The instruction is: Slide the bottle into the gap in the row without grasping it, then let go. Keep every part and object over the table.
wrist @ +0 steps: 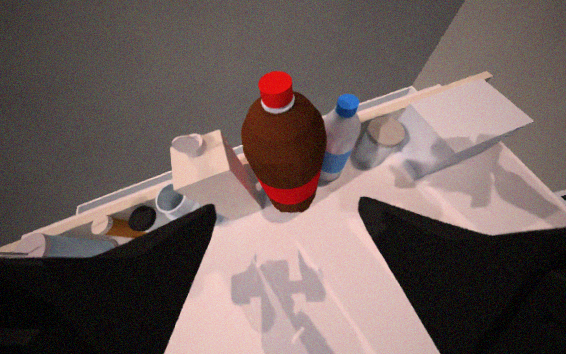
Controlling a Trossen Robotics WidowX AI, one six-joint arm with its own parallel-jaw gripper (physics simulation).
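Places are measured from the arm's base along level axes (x up, y ahead, z left), in millimetres.
Pixels of known places: gripper, fingertip midpoint: (287,207).
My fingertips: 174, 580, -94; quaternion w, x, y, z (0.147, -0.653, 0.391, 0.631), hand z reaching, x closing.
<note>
Ahead of a thing's pixels: the offset from my fingertips to its top centre, as dx, dy, dz. "spot": to the spot under its first point.
A dark brown bottle {+1, +107, -33} (284,145) with a red cap and a red band stands upright in the middle of the wrist view. It is in the row, between a pale carton {-44, +133, +83} (210,175) on its left and a clear bottle {-83, +127, -140} (342,137) with a blue cap and blue band on its right. The bottle's lower right side overlaps the clear bottle in the view; whether they touch I cannot tell. My gripper (287,207) is open and empty, its two black fingers wide apart on the near side of the row. The bottle stands beyond the fingertips.
Left of the carton are a light cup {-157, +137, +172} (171,201), a black round item {-209, +151, +273} (142,218), an orange cylinder {-189, +160, +339} (120,226) and a blue-grey cylinder {spot: -218, +145, +413} (80,247). On the right are a jar with a tan lid {-199, +119, -254} (386,131) and a white box-like item {-189, +81, -427} (465,115). A rail runs behind the row.
</note>
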